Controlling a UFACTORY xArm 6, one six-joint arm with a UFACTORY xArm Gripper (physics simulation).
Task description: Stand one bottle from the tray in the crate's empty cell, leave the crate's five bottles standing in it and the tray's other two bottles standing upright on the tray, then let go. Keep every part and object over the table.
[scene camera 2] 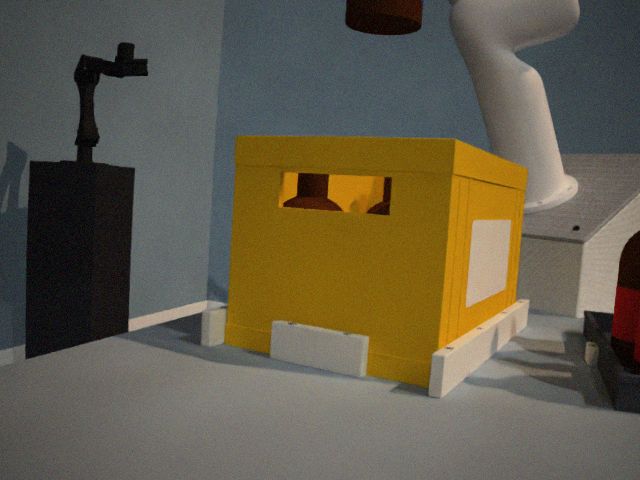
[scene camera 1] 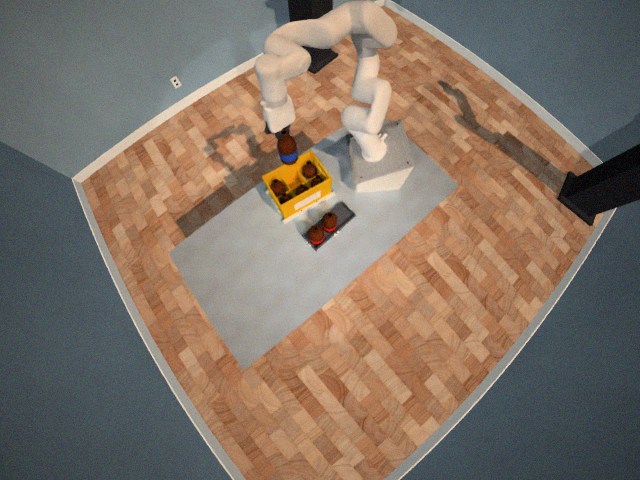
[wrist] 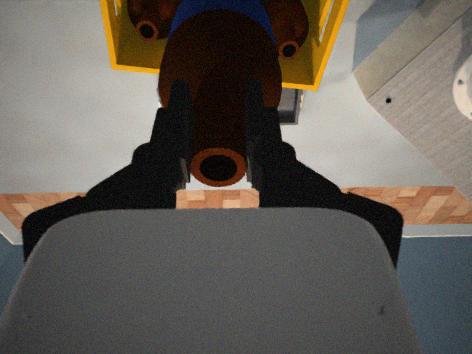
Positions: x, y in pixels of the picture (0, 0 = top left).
My gripper shows in scene camera 1 (283, 136) and in the wrist view (218, 105); in scene camera 2 it is out of frame.
